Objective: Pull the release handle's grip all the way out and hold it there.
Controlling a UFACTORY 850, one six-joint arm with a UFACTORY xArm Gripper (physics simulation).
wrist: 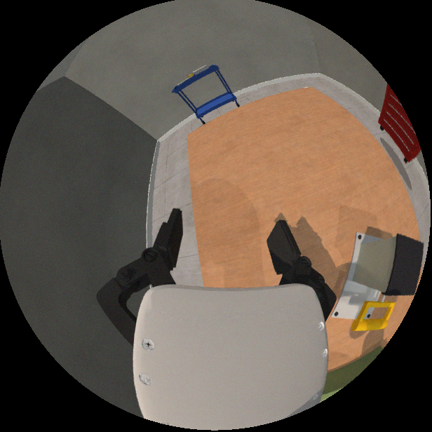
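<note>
The release handle's yellow grip (358,324), a rectangular loop, shows at the lower right of the wrist view. It is beside a housing (375,265) with a grey-green body and a black end, on a pale base plate (344,306) with dark screws. How far the grip is pulled out I cannot tell. My gripper (229,226) is wide open with nothing between its fingers. It is above the table's edge, well to the left of the grip and apart from it.
The wooden table (300,150) spans the middle and right. A blue cart (216,105) stands beyond its far edge. A red slatted cabinet (401,125) stands at the upper right. A dark wall (75,200) is at the left. A green surface (352,371) shows at the lower right.
</note>
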